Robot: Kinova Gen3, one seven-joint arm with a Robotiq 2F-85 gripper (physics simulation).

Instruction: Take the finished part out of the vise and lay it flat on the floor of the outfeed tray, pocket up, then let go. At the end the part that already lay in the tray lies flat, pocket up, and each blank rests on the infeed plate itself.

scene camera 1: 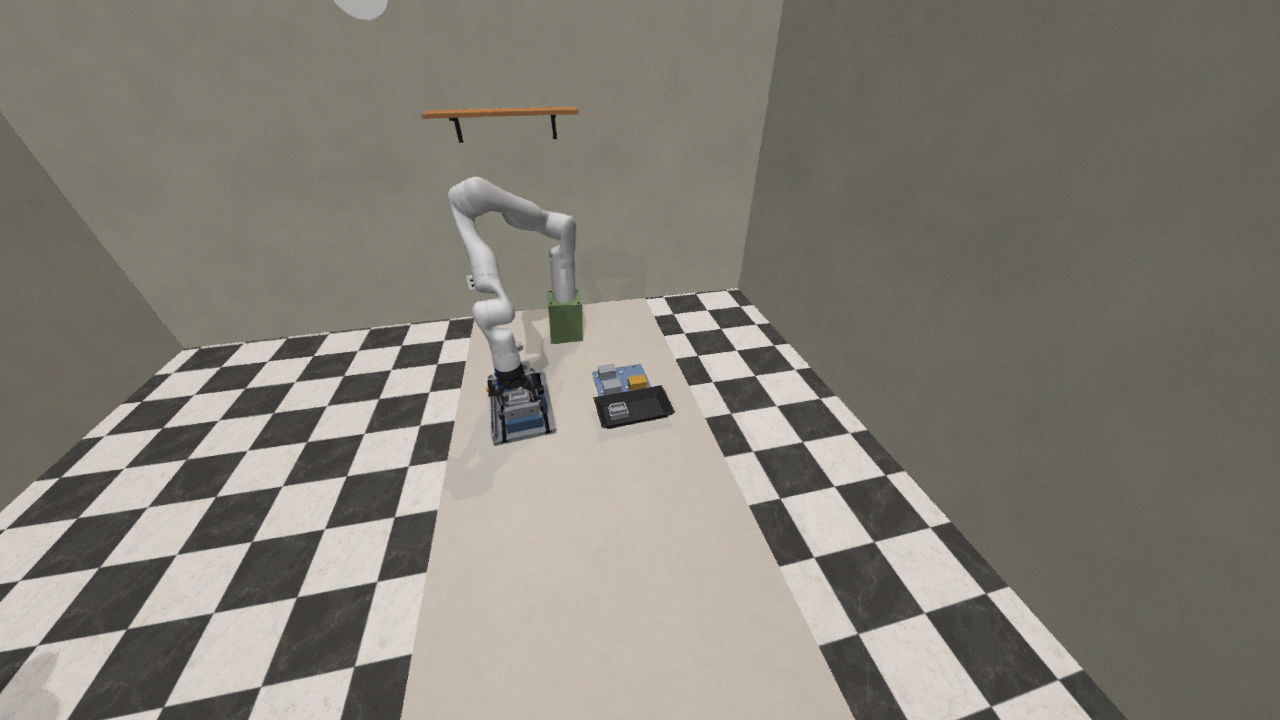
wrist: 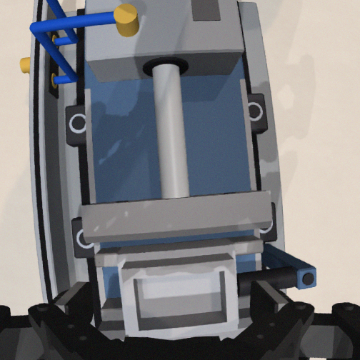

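Where they show: gripper, between the fingertips: (scene camera 1: 518,401); arm's base, origin of its link: (scene camera 1: 564,297).
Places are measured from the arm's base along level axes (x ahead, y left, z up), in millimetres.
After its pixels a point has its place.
Observation:
The finished part (wrist: 182,300) is a light grey rectangular block in the vise (wrist: 175,212) (scene camera 1: 524,428) @[y -134, x 567, z -147 mm], pocket facing the wrist camera. My gripper (wrist: 171,300) (scene camera 1: 519,399) @[y -148, x 512, z -82 mm] is open and empty, with one finger on either side of the part and gaps between. The fingers hide some of the vise in the scene view. The black outfeed tray (scene camera 1: 648,407) @[y 265, x 509, z -165 mm] stands to the right. Another part (scene camera 1: 618,411) @[y 162, x 545, z -134 mm] lies at its left end, apparently flat and pocket up. Behind it, two grey blanks (scene camera 1: 606,370) @[y 140, x 330, z -133 mm] (scene camera 1: 611,385) @[y 150, x 416, z -132 mm] and an orange block (scene camera 1: 637,382) @[y 241, x 412, z -133 mm] sit on the blue infeed plate (scene camera 1: 631,370) @[y 235, x 298, z -168 mm].
A black rod with a blue end block (wrist: 306,278) sticks out right of the part, close to the right finger. Blue pipes (wrist: 75,22) with a yellow nozzle (wrist: 127,21) reach over the vise's far left. A green pedestal (scene camera 1: 565,322) @[y -3, x 65, z -78 mm] carries the arm. An orange shelf (scene camera 1: 501,112) hangs on the wall.

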